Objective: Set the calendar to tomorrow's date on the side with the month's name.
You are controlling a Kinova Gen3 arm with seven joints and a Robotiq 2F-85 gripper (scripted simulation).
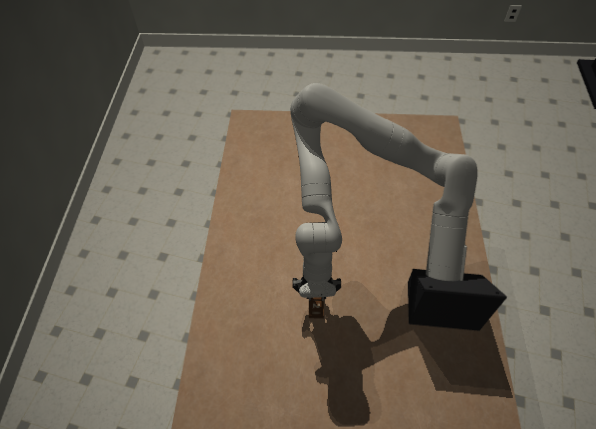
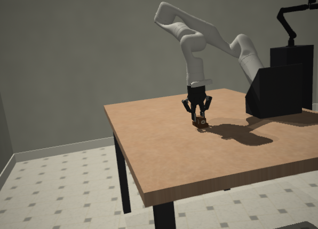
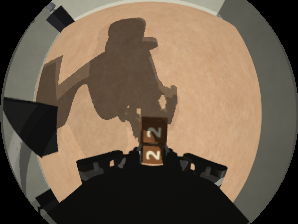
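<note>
Right now the tray is 2 cm to the left of my hand and 3 cm below it.
</note>
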